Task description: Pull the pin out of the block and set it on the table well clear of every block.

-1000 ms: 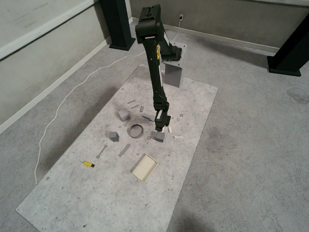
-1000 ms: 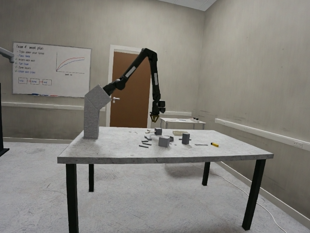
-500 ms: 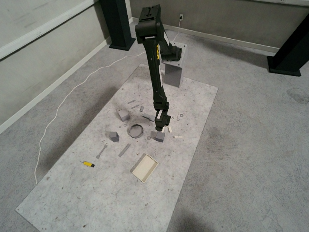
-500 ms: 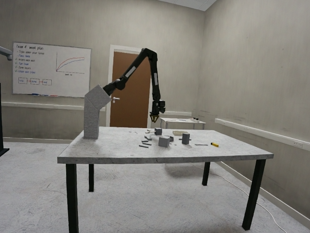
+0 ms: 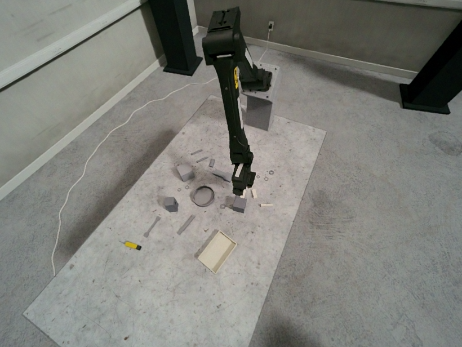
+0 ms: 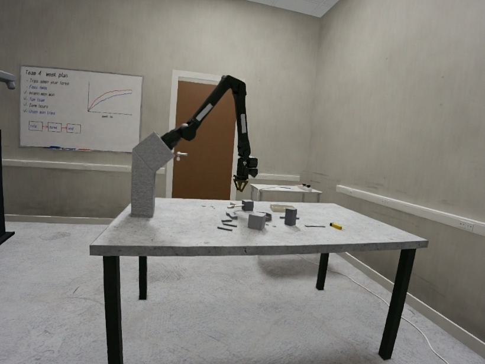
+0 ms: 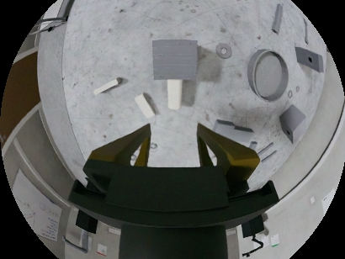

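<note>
The grey block is 100 mm below my hand and 60 mm ahead of it. Round my hand: round grey dish (200 mm to the right, 120 mm below, 60 mm ahead); cream tray (310 mm ahead, 120 mm below, 40 mm to the right).
</note>
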